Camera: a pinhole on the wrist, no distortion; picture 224 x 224 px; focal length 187.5 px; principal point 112.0 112.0 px. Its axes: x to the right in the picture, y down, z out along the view. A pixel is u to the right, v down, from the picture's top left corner.
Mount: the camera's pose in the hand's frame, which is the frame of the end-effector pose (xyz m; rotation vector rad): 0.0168 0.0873 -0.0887 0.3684 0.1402 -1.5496
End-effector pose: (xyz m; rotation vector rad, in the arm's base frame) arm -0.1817 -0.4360 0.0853 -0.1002 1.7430 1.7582
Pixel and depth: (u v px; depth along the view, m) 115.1 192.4 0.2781
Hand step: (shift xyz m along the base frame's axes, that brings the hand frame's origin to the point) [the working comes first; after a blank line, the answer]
In the camera's frame: 0.0046 0.1192 0.2781

0.0006 0.2082 -0.0319
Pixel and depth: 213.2 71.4 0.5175
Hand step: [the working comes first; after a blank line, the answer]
In the camera's frame: 0.2793 -0.1121 0.5175

0.4029 0.1729 -0.1841
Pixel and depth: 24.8 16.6 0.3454
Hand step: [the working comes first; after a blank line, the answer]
In the camera's frame: -0.1606 -0.1757 0.3454

0.1997 0.1710 0.2470
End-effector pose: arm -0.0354 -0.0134 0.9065 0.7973 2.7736 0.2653
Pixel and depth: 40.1 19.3 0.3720
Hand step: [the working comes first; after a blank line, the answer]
In the camera's frame: -0.1426 -0.1839 0.3720

0.3141 -0.0001 -0.2002
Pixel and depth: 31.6 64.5 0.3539
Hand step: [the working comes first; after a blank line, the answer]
In the camera's frame: -0.1518 -0.0897 0.3539

0.2416 0.0619 -0.2139
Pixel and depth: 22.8 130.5 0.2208
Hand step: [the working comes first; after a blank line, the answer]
In the camera's frame: -0.1050 0.0218 0.2208

0.0977 0.1158 -0.1206
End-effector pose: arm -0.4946 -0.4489 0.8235 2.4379 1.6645 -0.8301
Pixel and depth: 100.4 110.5 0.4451
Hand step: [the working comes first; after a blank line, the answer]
In the camera's frame: -0.0275 -0.0036 0.4451

-0.1691 -0.1501 -0.2562
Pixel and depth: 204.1 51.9 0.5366
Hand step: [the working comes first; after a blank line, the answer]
In the camera's frame: 0.2636 -0.1720 0.5366

-0.4689 -0.1608 -0.0787
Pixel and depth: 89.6 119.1 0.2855
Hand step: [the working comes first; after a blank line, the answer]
In the camera's frame: -0.0341 0.0108 0.2855

-0.0528 -0.0910 -0.1629
